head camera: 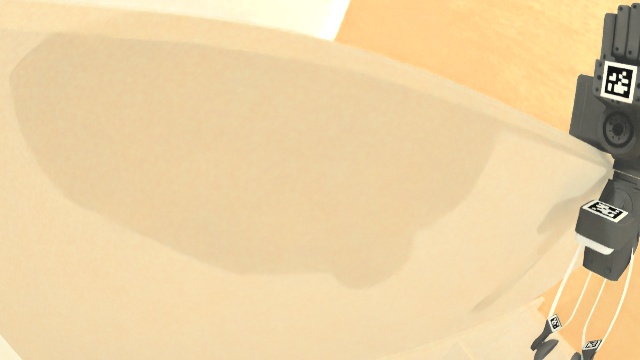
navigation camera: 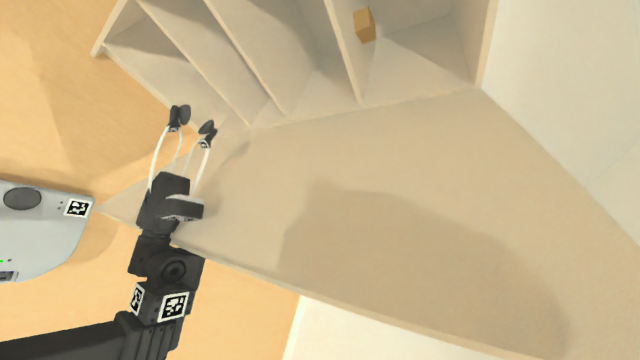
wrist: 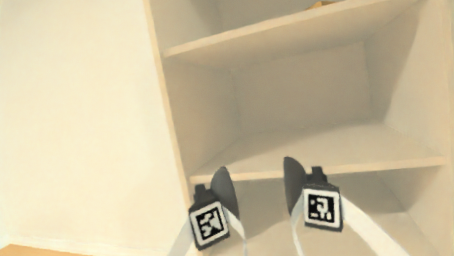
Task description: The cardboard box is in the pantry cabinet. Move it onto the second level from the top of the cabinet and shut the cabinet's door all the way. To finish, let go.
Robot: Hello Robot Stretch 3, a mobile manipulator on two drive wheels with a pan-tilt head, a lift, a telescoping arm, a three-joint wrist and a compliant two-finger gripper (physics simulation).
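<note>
The cardboard box (navigation camera: pixel 364 25) (wrist: pixel 322 5) is small and brown. It stands in the top compartment of the pantry cabinet (navigation camera: pixel 487 45) (wrist: pixel 169 115), on that compartment's shelf; a sliver of it shows at the top of the wrist view. The cabinet door (head camera: pixel 250 150) (navigation camera: pixel 400 165) stands open, its plain inner face filling much of the head and navigation views; its handle does not show. My gripper (head camera: pixel 564 351) (navigation camera: pixel 194 120) (wrist: pixel 257 180) is open and empty, fingers a moderate gap apart, in front of the lower shelves in the wrist view, away from the box.
In the navigation view my base (navigation camera: pixel 45 230) is at the left and my arm (navigation camera: pixel 65 340) comes in from the lower left, with the wrist overlapping the door's narrow-looking end. Wooden floor (head camera: pixel 450 50) (navigation camera: pixel 50 100) and pale wall (navigation camera: pixel 565 75) (wrist: pixel 75 125) surround the cabinet.
</note>
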